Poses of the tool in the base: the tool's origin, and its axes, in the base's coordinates. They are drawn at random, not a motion.
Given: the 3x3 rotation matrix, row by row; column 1 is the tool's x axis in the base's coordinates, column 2 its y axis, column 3 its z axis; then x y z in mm. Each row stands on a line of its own.
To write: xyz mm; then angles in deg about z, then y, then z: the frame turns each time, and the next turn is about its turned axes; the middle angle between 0 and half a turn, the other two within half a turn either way. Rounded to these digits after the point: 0 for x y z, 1 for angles.
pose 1, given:
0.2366 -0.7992 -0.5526
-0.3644 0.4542 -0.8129
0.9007 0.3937 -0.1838
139 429 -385
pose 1, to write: 139 429 -385 -124.2 100.6 156.4
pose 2, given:
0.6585 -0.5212 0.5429
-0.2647 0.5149 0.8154
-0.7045 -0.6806 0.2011
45 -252 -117
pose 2, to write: 45 -252 -117 56.3 78.4 -44.0
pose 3, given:
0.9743 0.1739 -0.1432
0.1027 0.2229 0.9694
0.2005 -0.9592 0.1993
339 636 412
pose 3, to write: 339 636 412 98.4 78.5 -101.8
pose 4, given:
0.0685 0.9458 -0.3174
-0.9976 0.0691 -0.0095
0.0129 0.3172 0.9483
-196 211 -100
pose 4, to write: -196 211 -100 -178.3 18.5 92.3
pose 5, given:
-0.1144 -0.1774 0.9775
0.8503 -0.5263 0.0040
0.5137 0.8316 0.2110
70 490 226
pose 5, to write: 70 490 226 0.2 77.8 121.7
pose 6, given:
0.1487 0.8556 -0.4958
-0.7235 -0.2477 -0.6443
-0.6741 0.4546 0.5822
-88 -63 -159
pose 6, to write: -88 -63 -159 -127.6 54.4 34.0
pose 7, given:
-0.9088 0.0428 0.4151
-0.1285 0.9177 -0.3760
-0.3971 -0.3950 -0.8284
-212 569 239
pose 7, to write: -212 569 239 -42.2 145.9 -44.9
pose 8, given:
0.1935 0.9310 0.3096
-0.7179 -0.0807 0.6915
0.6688 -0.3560 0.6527
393 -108 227
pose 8, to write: 393 -108 227 65.9 49.3 -152.0
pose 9, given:
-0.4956 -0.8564 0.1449
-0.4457 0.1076 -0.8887
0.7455 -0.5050 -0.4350
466 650 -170
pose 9, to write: 466 650 -170 -80.7 115.8 -145.9
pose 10, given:
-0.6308 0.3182 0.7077
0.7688 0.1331 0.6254
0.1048 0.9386 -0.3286
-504 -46 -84
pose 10, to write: -504 -46 -84 41.5 109.2 96.4
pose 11, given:
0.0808 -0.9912 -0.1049
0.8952 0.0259 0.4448
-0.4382 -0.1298 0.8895
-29 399 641
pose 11, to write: -29 399 641 103.3 27.2 -16.5
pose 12, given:
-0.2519 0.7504 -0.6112
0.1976 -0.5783 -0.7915
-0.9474 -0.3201 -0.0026
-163 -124 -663
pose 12, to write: -163 -124 -663 -127.7 90.1 -18.7
